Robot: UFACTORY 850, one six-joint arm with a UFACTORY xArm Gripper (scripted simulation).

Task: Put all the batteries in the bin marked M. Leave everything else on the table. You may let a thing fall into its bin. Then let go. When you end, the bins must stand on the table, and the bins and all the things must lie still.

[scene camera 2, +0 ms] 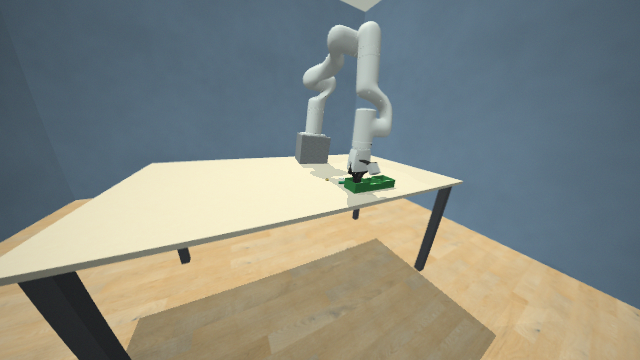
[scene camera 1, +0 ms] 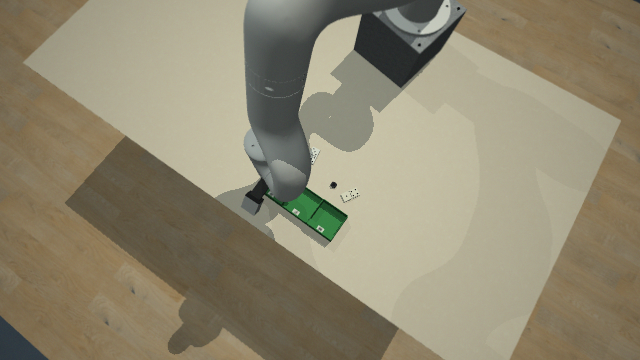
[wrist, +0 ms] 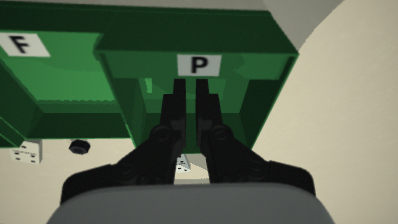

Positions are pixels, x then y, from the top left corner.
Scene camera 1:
green three-compartment bin row: 317,213
